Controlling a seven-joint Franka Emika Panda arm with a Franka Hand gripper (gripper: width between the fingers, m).
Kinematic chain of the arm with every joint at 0, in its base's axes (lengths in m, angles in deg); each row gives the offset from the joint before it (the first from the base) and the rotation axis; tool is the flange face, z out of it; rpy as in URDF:
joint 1: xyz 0 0 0.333 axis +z
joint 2: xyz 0 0 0 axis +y
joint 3: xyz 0 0 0.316 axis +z
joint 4: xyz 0.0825 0 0 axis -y
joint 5: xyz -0.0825 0 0.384 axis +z
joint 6: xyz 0 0 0 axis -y
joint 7: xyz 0.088 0 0 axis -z
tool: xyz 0 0 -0.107 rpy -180 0 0
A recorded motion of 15 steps. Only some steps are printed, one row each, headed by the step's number.
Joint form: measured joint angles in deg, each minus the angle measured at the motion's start. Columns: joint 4, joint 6, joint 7, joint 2, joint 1, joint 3, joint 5.
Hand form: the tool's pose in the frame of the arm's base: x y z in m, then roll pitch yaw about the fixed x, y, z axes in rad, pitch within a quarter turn. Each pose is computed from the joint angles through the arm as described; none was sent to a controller.
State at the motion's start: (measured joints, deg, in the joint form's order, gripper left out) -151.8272 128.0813 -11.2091 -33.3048 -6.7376 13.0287 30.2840
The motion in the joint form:
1: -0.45 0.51 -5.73 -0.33 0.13 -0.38 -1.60
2: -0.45 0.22 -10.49 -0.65 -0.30 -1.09 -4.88
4: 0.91 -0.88 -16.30 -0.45 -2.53 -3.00 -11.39
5: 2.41 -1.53 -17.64 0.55 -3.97 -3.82 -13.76
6: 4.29 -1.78 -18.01 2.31 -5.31 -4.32 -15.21
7: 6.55 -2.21 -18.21 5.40 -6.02 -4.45 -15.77
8: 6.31 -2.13 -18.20 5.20 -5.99 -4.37 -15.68
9: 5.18 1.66 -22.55 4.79 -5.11 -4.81 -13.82
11: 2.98 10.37 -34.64 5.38 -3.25 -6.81 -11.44
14: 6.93 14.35 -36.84 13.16 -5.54 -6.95 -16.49
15: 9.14 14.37 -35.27 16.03 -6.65 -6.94 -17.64
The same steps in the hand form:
1: 0.3755 0.0527 0.4363 -2.8746 -0.2166 0.0645
2: 0.3750 0.0440 0.4380 -2.9371 -0.2323 0.1685
4: 0.3795 0.0155 0.4470 -3.0389 -0.2307 0.2833
5: 0.3855 0.0001 0.4522 -3.0676 -0.2221 0.2987
6: 0.3946 -0.0129 0.4560 -3.0810 -0.2156 0.2919
7: 0.4078 -0.0196 0.4530 -3.0733 -0.1958 0.2879
8: 0.4067 -0.0187 0.4524 -3.0734 -0.1964 0.2883
9: 0.4079 -0.0173 0.4530 -3.0908 -0.2593 0.3469
11: 0.4126 -0.0249 0.4478 3.0995 -0.3644 0.5241
14: 0.4449 -0.0487 0.4308 3.0270 -0.3182 0.5797
15: 0.4575 -0.0588 0.4266 3.0340 -0.3052 0.5452

